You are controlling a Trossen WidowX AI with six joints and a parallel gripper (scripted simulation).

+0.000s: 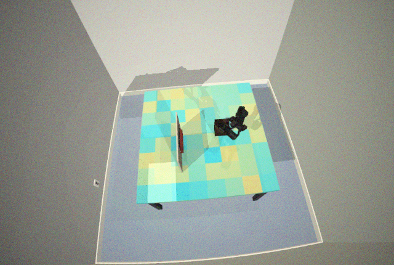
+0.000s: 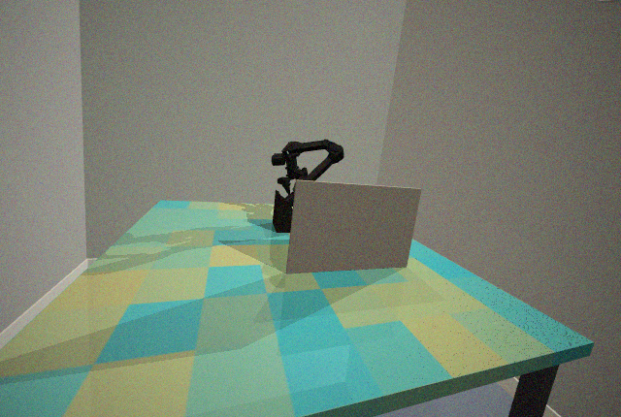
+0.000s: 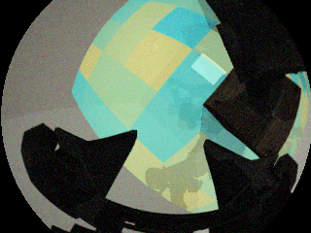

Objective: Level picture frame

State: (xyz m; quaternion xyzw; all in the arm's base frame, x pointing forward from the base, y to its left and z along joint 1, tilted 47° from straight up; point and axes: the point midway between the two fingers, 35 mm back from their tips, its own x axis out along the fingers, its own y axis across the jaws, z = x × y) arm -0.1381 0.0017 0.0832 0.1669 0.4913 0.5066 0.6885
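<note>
My gripper tip is 550 mm short of the picture frame, 80 mm to the right of it and 10 mm below it. Round my gripper tip: wall panel: 560 mm ahead, 80 mm to the left.
</note>
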